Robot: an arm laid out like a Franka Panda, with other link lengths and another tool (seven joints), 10 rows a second.
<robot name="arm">
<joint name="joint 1" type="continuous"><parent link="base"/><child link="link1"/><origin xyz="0 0 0.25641" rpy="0 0 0"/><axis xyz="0 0 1"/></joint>
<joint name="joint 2" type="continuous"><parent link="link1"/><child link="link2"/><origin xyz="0 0 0" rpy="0 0 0"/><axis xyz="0 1 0"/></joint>
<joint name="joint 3" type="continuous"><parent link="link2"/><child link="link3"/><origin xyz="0 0 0.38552" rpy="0 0 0"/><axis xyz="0 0 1"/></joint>
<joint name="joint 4" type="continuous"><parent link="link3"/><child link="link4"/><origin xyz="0.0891 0 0" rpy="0 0 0"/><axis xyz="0 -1 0"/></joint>
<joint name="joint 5" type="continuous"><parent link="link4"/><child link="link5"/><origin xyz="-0.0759 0 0.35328" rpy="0 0 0"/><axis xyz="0 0 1"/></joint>
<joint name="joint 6" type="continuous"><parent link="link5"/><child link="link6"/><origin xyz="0 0 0" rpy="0 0 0"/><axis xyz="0 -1 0"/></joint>
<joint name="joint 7" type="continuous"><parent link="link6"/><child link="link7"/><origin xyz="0.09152 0 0" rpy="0 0 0"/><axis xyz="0 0 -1"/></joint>
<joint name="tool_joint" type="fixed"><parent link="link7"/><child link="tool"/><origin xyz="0.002 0 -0.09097" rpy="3.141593 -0.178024 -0.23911"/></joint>
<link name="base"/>
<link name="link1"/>
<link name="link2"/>
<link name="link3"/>
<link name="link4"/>
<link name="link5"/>
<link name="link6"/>
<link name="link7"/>
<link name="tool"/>
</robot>
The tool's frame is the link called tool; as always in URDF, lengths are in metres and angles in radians. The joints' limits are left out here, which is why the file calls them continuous.
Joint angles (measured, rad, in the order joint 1, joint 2, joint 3, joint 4, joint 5, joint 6, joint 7), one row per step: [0.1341, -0.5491, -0.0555, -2.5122, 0.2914, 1.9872, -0.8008]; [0.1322, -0.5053, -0.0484, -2.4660, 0.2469, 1.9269, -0.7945]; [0.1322, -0.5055, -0.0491, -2.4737, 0.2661, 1.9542, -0.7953]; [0.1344, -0.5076, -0.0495, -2.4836, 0.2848, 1.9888, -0.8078]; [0.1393, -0.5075, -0.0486, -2.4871, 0.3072, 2.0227, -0.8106]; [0.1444, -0.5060, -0.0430, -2.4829, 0.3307, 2.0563, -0.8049]
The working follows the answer.
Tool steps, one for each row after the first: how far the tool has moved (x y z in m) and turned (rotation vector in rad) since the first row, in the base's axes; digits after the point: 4 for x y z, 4 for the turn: [0.0110, 0.0031, 0.0003, -0.0453, 0.0526, 0.0303]; [0.0124, 0.0030, -0.0005, -0.0281, 0.0354, 0.0163]; [0.0135, 0.0035, -0.0009, -0.0122, 0.0081, 0.0135]; [0.0157, 0.0054, 0.0009, 0.0065, -0.0195, 0.0032]; [0.0192, 0.0093, 0.0056, 0.0246, -0.0505, -0.0121]
Tool pose at each row, in the base's axes (x y z in m, rotation vector in rad; rounded; the steps above come from the unrounded poses): [0.3245, 0.0362, 0.4804, -2.6982, -0.7031, -0.3702]; [0.3354, 0.0393, 0.4807, -2.7257, -0.7450, -0.2780]; [0.3368, 0.0393, 0.4799, -2.7168, -0.7251, -0.3101]; [0.3379, 0.0397, 0.4795, -2.7035, -0.7233, -0.3526]; [0.3402, 0.0416, 0.4812, -2.6906, -0.7104, -0.3979]; [0.3436, 0.0455, 0.4860, -2.6796, -0.6920, -0.4485]

